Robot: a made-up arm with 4 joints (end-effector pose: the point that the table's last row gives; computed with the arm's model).
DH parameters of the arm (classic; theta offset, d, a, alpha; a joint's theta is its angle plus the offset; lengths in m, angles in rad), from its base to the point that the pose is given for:
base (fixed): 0 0.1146 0 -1.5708
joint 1: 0 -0.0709 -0.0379 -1.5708
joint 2: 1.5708 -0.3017 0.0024 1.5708
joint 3: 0 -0.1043 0.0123 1.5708
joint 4: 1.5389 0 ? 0
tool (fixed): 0.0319 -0.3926 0 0
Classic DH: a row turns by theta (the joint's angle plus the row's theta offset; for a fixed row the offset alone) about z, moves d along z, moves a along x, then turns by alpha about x.
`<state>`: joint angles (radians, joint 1 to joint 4).
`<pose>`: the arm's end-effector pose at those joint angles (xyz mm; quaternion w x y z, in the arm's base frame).
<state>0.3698 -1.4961 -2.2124 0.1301</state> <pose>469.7 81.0 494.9 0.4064 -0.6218 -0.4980 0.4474</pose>
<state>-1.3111 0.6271 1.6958 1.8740</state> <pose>-581.7 322.0 294.5 0.0081 0.0483 0.8916 -0.4501</pose>
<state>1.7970 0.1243 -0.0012 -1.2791</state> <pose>-64.7 -352.8 237.4 0.4759 -0.5054 0.5973 -0.4016</pose>
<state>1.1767 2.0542 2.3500 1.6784</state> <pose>747.9 -0.4 319.3 0.8050 -0.2635 -0.5241 0.0892</pose>
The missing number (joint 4, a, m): 0.2824
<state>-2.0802 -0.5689 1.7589 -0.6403</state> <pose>-85.6 344.5 -122.3 0.7002 0.3404 -0.3279 0.5351</pose>
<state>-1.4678 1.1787 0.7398 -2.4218</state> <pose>111.7 273.2 53.2 0.0165 -0.8264 -0.2983 0.4773</pose>
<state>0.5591 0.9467 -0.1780 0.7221</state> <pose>27.4 -108.7 -37.4 0.9332 -0.0882 0.3364 -0.0908</pose>
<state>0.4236 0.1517 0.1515 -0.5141</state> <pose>29.8 -190.7 -19.9 0.9185 0.0043 0.2114 -0.3342</pose>
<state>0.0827 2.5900 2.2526 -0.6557</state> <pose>119.6 -491.0 506.5 0.0084 0.4943 -0.7436 -0.4502</pose>
